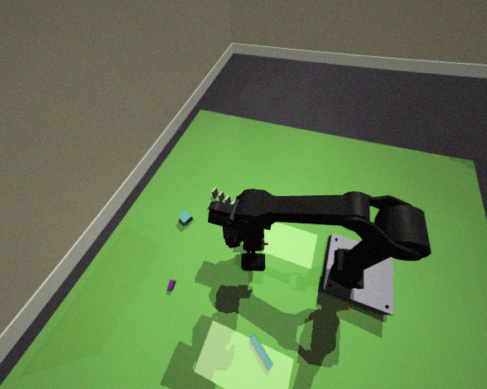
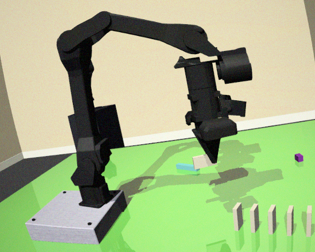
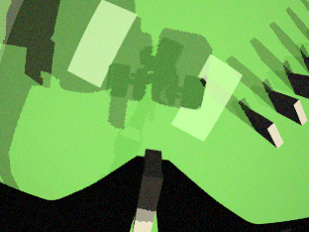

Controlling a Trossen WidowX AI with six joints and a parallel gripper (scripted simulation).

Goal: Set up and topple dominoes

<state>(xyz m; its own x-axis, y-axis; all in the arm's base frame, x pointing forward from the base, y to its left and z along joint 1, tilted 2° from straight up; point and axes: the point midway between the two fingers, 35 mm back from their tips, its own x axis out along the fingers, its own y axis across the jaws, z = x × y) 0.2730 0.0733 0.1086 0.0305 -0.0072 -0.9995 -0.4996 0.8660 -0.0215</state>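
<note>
The purple cube lies 250 mm to the left of my gripper tip, 190 mm ahead of it and 100 mm below it. Also, from my gripper tip: cyan block (310 mm ahead, 90 mm below, 30 mm to the left); then long cyan bar (230 mm to the left, 160 mm behind, 100 mm below).
</note>
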